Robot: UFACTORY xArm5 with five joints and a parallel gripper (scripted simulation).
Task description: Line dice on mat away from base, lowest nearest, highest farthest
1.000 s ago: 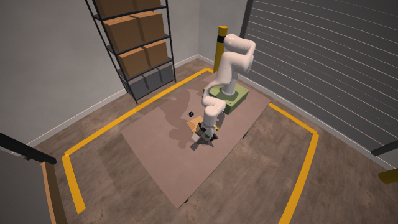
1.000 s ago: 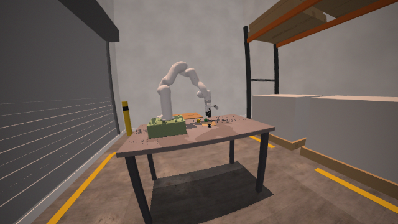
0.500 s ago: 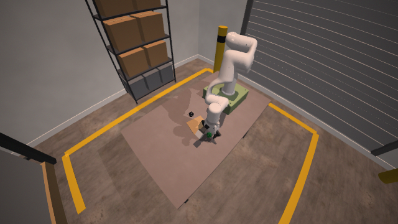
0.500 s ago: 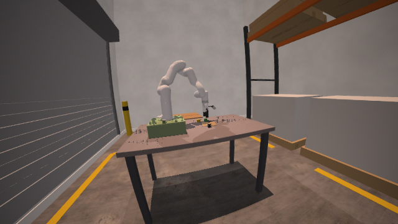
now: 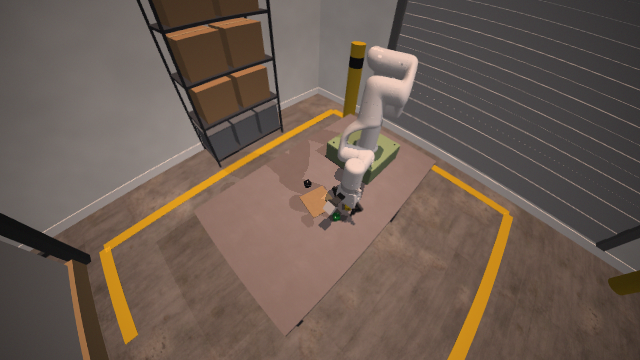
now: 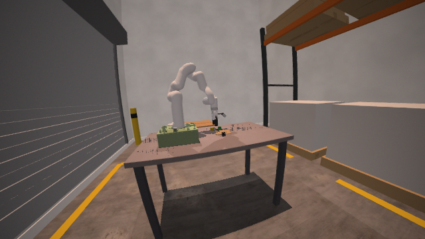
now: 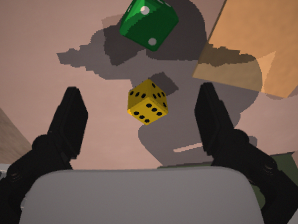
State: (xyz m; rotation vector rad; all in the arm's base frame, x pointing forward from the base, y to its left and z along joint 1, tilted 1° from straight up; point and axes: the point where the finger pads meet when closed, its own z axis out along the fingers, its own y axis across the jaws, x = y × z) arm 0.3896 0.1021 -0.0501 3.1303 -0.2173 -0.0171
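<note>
My hand is 4 cm past the yellow die and 4 cm above it. Also, from my hand: green die (4 cm ahead, 1 cm to the right, 4 cm below); orange mat (2 cm ahead, 14 cm to the right, 6 cm below); black die (3 cm behind, 24 cm to the right, 4 cm below).
</note>
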